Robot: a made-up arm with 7 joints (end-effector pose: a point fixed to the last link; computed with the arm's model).
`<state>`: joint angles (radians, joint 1 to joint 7).
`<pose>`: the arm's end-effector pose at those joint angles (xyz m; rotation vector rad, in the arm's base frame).
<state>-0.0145 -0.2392 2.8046 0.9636 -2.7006 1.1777 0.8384</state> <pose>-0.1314 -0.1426 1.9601 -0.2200 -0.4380 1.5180</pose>
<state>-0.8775 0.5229 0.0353 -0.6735 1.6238 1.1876 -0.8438</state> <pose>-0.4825 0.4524 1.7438 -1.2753 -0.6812 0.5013</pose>
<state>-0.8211 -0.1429 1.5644 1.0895 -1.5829 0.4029 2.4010</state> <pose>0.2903 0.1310 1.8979 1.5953 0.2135 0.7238</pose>
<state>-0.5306 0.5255 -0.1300 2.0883 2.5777 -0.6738 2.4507</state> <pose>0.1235 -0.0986 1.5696 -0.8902 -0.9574 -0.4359</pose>
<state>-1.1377 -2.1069 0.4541 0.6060 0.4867 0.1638 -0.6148</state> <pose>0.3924 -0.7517 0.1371 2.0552 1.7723 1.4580</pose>
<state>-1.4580 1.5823 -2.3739 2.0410 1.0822 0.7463 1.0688</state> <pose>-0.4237 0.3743 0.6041 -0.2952 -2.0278 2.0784</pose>
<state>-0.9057 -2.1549 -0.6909 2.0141 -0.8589 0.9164 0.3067</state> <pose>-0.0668 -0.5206 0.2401 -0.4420 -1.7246 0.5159</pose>
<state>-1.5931 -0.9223 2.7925 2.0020 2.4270 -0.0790 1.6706</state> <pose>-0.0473 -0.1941 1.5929 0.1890 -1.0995 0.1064</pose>
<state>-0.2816 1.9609 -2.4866 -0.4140 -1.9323 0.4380 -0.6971</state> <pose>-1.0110 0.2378 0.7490 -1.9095 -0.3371 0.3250</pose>
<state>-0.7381 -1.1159 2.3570 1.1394 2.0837 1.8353 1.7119</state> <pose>0.5939 -0.3091 1.6038 -0.6612 0.2528 0.3253</pose>
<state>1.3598 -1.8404 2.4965 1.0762 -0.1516 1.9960 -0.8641</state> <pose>0.1284 1.0443 0.9034 -0.9061 -1.7326 -2.2165</pose>
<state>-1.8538 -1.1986 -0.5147 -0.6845 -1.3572 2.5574 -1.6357</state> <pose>-0.0358 -0.8268 1.4155 1.9186 -0.3420 1.1382</pose>
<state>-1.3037 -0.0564 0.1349 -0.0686 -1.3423 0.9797 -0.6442</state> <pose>-0.0025 0.0378 2.0532 0.0864 0.2154 -2.5422</pose>
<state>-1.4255 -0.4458 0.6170 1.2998 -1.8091 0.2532 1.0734</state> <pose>0.3489 -0.6621 1.6225 1.1075 0.7396 -1.8164</pose>
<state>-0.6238 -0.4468 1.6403 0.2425 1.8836 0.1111 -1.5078</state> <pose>0.4079 -0.1841 1.9967 -0.6873 -0.7767 2.1099</pose>
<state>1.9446 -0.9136 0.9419 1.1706 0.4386 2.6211 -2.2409</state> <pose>-0.4607 0.7162 1.3100 -1.0551 0.1227 1.4416</pose>
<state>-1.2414 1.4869 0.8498 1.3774 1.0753 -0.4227 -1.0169</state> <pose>0.1016 0.7130 1.2349 -0.9466 2.2246 -0.2430</pose>
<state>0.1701 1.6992 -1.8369 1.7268 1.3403 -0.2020 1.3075</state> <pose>-0.4407 -0.6495 0.7673 -0.7181 -0.0282 -2.3778</pose>
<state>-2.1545 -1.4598 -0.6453 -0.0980 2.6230 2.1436 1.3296</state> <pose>-0.6306 -0.9628 0.9459 -0.0310 -2.2005 0.9793</pose>
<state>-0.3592 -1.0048 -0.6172 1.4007 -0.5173 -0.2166 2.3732</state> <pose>0.7634 -0.6614 1.0381 1.5554 -0.7106 -2.1868</pose>
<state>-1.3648 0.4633 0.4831 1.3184 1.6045 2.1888 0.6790</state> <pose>0.1566 -0.0212 1.7448 1.0194 -1.1273 1.1743</pose>
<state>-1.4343 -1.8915 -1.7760 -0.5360 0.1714 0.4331 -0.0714</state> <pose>0.2895 -1.0354 0.5678 0.3940 2.3078 -1.7495</pose>
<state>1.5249 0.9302 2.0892 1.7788 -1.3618 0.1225 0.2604</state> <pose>-0.3356 -0.7537 1.1023 -0.9487 -0.7624 0.8965</pose>
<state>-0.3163 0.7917 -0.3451 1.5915 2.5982 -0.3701 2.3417</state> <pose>-0.1644 -0.0950 1.7458 -0.8808 -1.4097 -0.8997</pose>
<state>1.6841 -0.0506 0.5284 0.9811 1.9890 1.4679 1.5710</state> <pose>-0.2054 0.3387 1.7944 -0.8521 -1.0939 0.2644</pose>
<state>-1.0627 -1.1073 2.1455 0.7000 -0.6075 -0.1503 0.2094</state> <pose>0.5852 -0.7752 1.5236 0.8702 1.9474 1.2737</pose>
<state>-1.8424 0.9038 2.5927 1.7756 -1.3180 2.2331 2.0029</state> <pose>0.2855 0.7543 0.9937 0.1857 2.3936 0.9848</pose>
